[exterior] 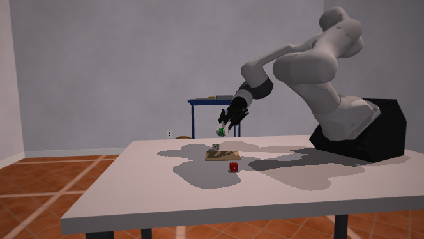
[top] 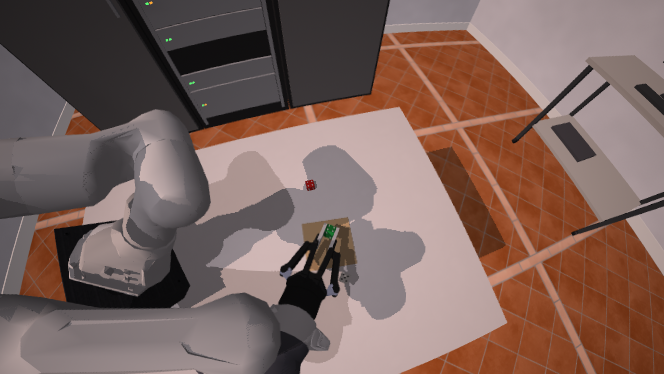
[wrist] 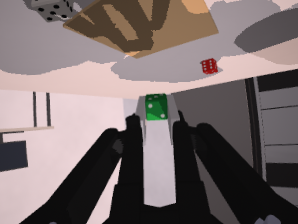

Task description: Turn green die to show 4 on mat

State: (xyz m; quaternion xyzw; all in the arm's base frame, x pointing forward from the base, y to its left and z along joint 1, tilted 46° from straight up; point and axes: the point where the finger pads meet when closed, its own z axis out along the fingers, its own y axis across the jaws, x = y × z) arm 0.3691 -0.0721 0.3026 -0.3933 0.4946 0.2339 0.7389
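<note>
Now: hand 1 cm short of the tan mat, 1 cm to the right of it and 11 cm above it. Also, from my hand: white die 4 cm ahead, 9 cm to the right, 10 cm below; green die 1 cm ahead, 2 cm to the left, 1 cm below; red die 5 cm behind, 20 cm to the left, 10 cm below.
</note>
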